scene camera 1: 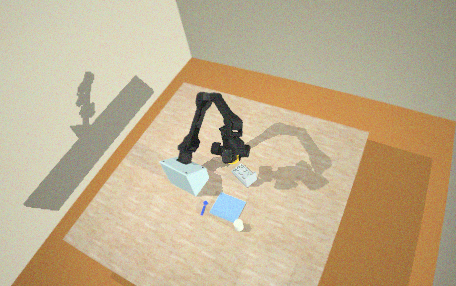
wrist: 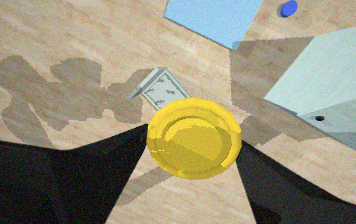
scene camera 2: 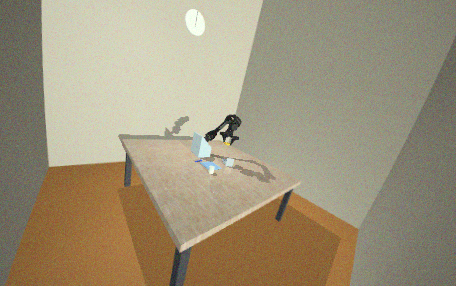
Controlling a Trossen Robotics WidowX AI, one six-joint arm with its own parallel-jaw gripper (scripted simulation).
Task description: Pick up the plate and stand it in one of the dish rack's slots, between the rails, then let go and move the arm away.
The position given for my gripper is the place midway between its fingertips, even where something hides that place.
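Looking through the wrist camera, there's a yellow plate (wrist: 193, 138) and I'm holding it in my gripper (wrist: 192, 136). You'd also see a grey dish rack (wrist: 160, 87) there.
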